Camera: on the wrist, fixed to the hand. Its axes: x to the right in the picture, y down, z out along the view.
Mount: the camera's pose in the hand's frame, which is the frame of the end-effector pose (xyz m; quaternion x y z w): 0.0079 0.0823 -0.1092 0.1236 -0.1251 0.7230 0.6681
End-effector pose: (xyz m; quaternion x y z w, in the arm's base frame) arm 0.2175 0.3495 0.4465 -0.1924 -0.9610 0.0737 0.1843
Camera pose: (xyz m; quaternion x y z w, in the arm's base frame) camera 0.2807 0.4357 0.5322 0.7914 0.5169 -0.3253 0.0266
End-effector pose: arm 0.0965 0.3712 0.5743 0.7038 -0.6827 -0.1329 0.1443
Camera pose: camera 0.0628 0.3635 0.7068 -0.0222 -0.9995 0.0119 0.0201
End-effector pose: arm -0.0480 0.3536 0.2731 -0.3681 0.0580 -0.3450 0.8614
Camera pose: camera -0.0353 0.3241 0.1400 -0.1407 0.1545 0.4312 0.8777
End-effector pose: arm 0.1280 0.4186 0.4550 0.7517 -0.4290 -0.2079 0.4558
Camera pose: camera 0.1717 0.4495 0.5811 0.2224 -0.9128 0.1496 0.3082
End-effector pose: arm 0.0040 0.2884 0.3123 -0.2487 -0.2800 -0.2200 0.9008
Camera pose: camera 0.0971 0.2881 0.2118 -0.2848 -0.1471 0.5700 0.7566
